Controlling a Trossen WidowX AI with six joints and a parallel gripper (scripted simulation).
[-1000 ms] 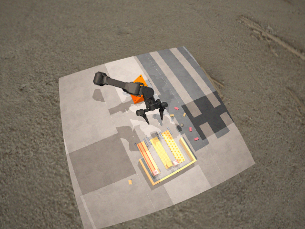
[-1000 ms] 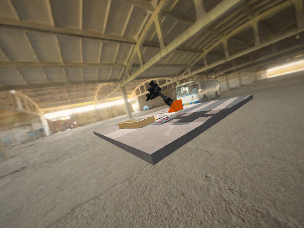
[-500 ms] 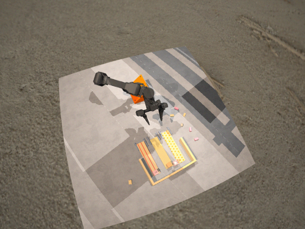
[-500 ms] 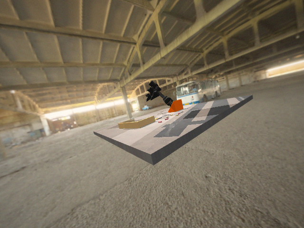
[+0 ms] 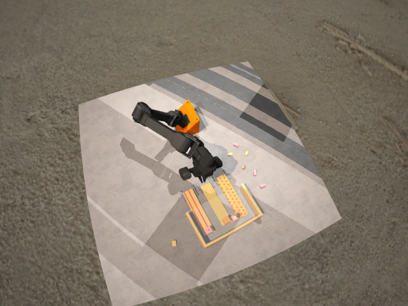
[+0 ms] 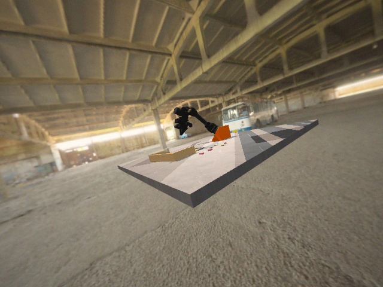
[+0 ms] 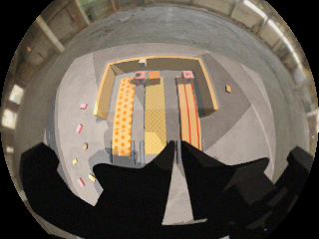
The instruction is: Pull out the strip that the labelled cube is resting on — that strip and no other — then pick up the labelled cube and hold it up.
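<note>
The strip lies 90 mm ahead of my gripper tip, 60 mm to the right of it and 140 mm below it.
</note>
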